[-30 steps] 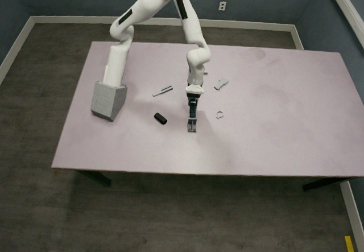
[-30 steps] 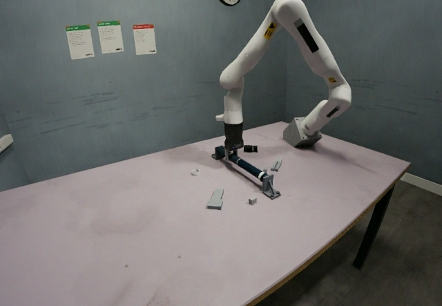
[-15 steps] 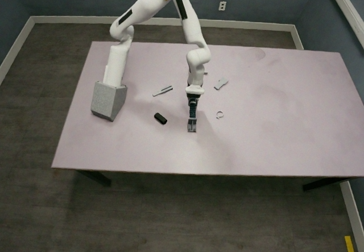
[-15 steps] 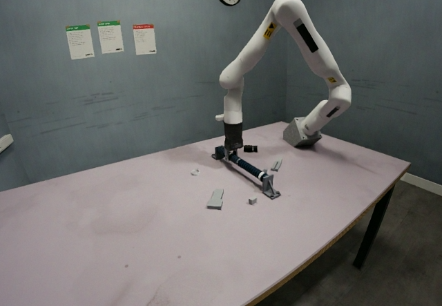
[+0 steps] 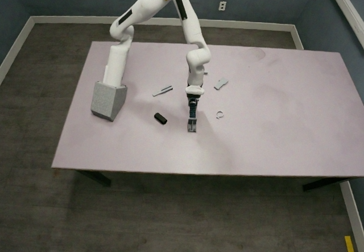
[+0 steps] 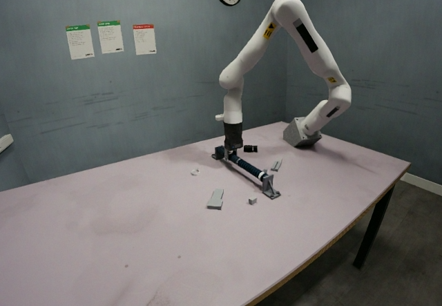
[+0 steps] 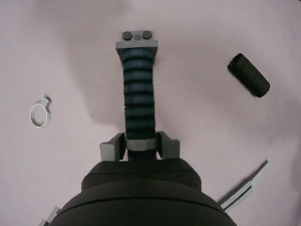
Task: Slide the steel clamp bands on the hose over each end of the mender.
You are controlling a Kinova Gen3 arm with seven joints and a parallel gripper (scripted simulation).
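Now: the grey block 27 cm to the left of my hand, 7 cm ahead of it and 5 cm below it.
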